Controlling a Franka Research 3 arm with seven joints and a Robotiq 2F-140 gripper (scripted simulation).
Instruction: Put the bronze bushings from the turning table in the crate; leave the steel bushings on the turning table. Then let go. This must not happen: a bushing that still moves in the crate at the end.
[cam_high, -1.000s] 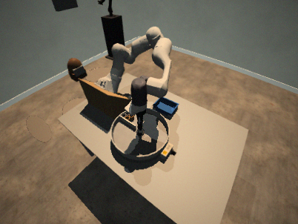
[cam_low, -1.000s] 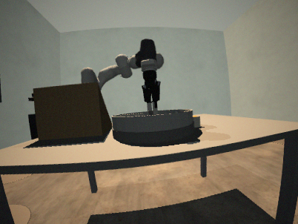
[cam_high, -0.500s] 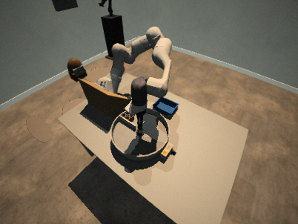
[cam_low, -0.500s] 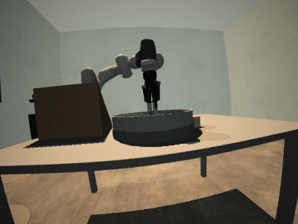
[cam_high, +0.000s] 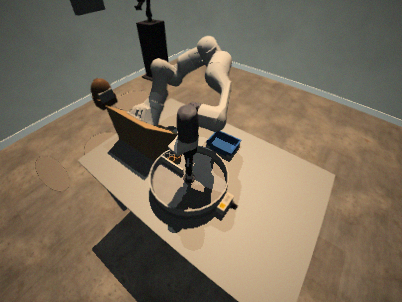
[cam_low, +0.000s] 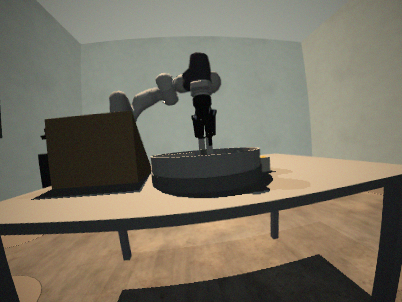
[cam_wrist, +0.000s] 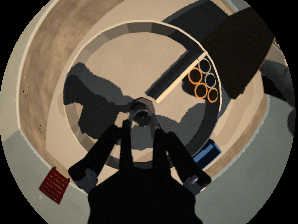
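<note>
Now: the round grey turning table 7 cm below my hand and 1 cm behind it. The rest, counted from my hand: blue crate (36 cm to the left, 9 cm below, 2 cm ahead).
</note>
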